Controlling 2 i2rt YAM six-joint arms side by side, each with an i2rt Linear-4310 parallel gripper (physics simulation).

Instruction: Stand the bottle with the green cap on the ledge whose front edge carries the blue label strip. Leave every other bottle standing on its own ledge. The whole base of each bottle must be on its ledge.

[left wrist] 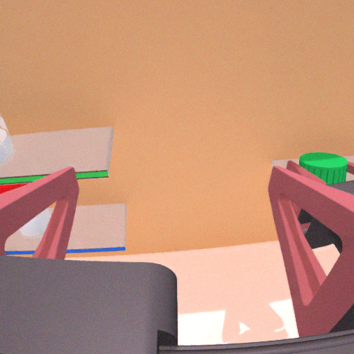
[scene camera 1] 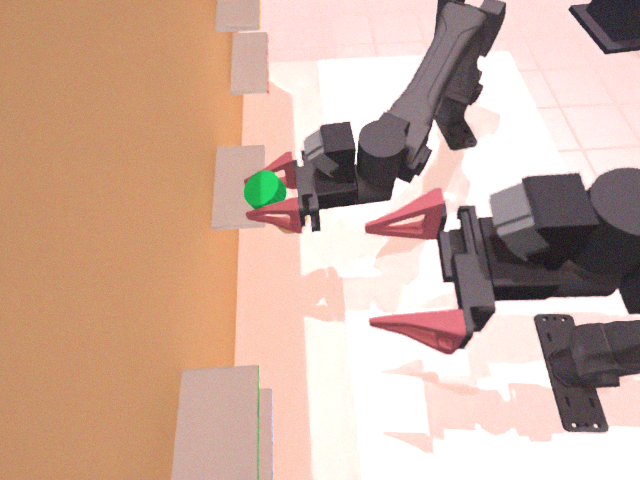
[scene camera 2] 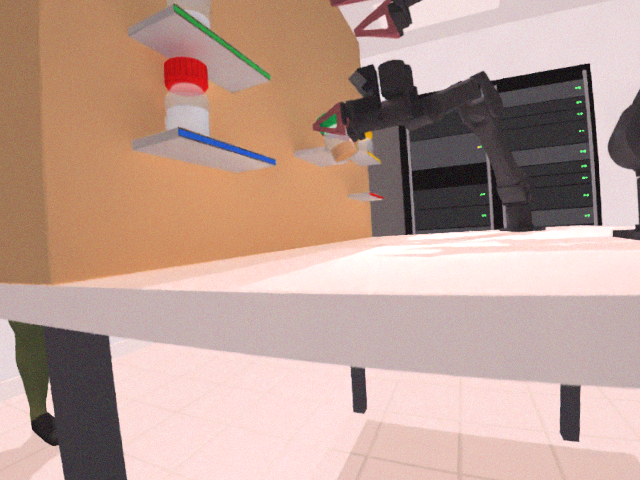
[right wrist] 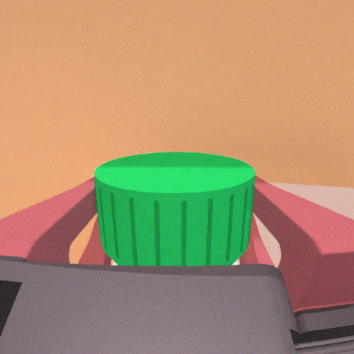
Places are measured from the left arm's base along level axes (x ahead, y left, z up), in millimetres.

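Pixels of known places: left gripper, fingertip midpoint: (scene camera 1: 366, 272) (scene camera 2: 343, 19); right gripper, fingertip midpoint: (scene camera 1: 245, 199) (scene camera 2: 317, 130); left arm's base, origin of the base link: (scene camera 1: 566, 369); right arm's base, origin of the base link: (scene camera 1: 448, 120) (scene camera 2: 520, 230).
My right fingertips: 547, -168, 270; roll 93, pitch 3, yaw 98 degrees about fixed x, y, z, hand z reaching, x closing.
Observation:
For each thing: its top centre in the pictures, then the offset to it from my right fingertips, as dx, dy, dz.
- bottle with the green cap, middle of its top: (scene camera 1: 274, 180) (scene camera 2: 334, 112) -44, -7, +35
- middle ledge, middle of its top: (scene camera 1: 239, 182) (scene camera 2: 322, 155) +23, -63, -43
- blue-strip ledge, middle of its top: (scene camera 1: 239, 475) (scene camera 2: 213, 150) -11, +335, -113
- red-capped bottle, middle of its top: (scene camera 2: 185, 67) -7, +374, -8
- yellow-capped bottle, middle of its top: (scene camera 2: 364, 131) +59, -493, +132
- green-strip ledge, middle of its top: (scene camera 1: 213, 477) (scene camera 2: 209, 53) -11, +335, +27
- yellow-strip ledge, middle of its top: (scene camera 2: 363, 157) +57, -462, +27
- red-strip ledge, middle of its top: (scene camera 1: 249, 59) (scene camera 2: 366, 195) +57, -462, -113
The bottle with the green cap (scene camera 1: 264, 189) (scene camera 2: 343, 149) (left wrist: 325, 168) (right wrist: 175, 220) is between the fingers of my right gripper (scene camera 1: 246, 197) (right wrist: 174, 177), which is shut on it. In scene camera 2 it tilts, cap toward the wall, in front of a middle ledge (scene camera 1: 227, 186) (scene camera 2: 311, 156). The blue-strip ledge (scene camera 2: 217, 157) (left wrist: 95, 227) (scene camera 1: 266, 413) bears a red-capped bottle (scene camera 2: 187, 118) (left wrist: 36, 222). A bottle (scene camera 2: 196, 12) (left wrist: 4, 142) stands on the green-strip ledge above. A yellow-capped bottle (scene camera 2: 366, 146) is partly hidden. My left gripper (scene camera 1: 368, 274) (left wrist: 173, 177) is open and empty, apart from the ledges.
The green-strip ledge (scene camera 1: 217, 423) (scene camera 2: 165, 36) (left wrist: 65, 150) hangs over the blue-strip ledge. A yellow-strip ledge (scene camera 1: 237, 12) (scene camera 2: 368, 158) and a red-strip ledge (scene camera 1: 250, 62) (scene camera 2: 360, 196) are farther along the wall (scene camera 1: 113, 232). The table (scene camera 2: 310, 322) lies below.

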